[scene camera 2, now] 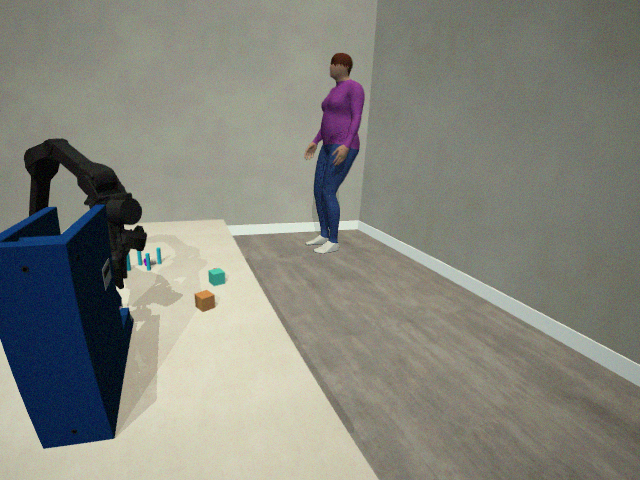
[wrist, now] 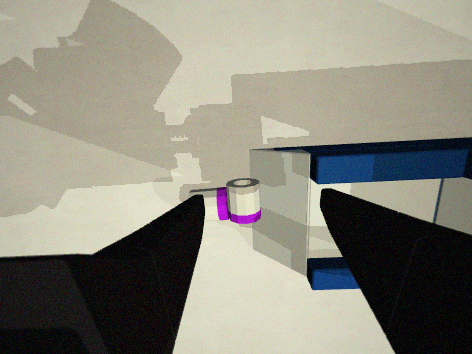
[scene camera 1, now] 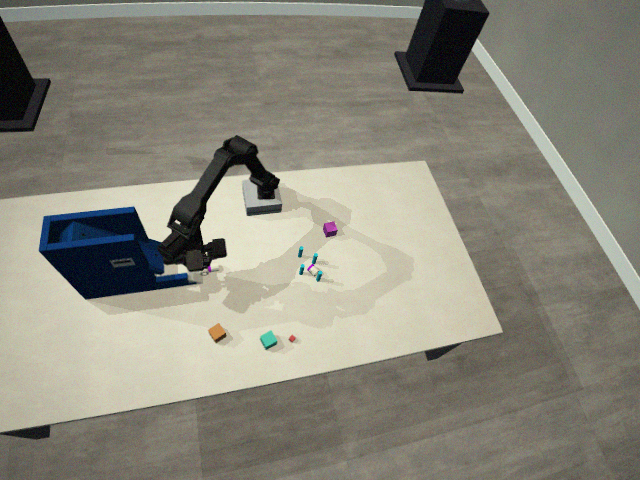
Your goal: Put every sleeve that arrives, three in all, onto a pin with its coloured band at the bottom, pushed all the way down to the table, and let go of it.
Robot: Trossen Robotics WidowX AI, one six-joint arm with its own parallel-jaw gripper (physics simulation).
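Observation:
A pale sleeve (wrist: 243,201) stands upright on the table, purple band at the bottom, against the chute's clear end plate. A second sleeve (wrist: 222,203) (scene camera 1: 209,268) lies on its side touching it, its purple-banded end toward the upright one; the left finger hides part of it in the wrist view. A third sleeve (scene camera 1: 311,269) (scene camera 2: 145,262) lies on its side between several upright teal pins (scene camera 1: 318,275) (scene camera 2: 158,255). My gripper (wrist: 261,200) (scene camera 2: 120,284) is open and empty above the first two sleeves, which show between its fingertips in the wrist view, nearer the left one.
The blue chute housing (scene camera 1: 111,268) (scene camera 2: 51,330) stands beside the gripper, with low rails (scene camera 1: 171,280) (wrist: 395,167). A purple cube (scene camera 1: 329,228) lies behind the pins. An orange cube (scene camera 1: 217,332) (scene camera 2: 204,300), a teal cube (scene camera 1: 268,339) (scene camera 2: 216,276) and a small red cube (scene camera 1: 292,338) lie near the front edge.

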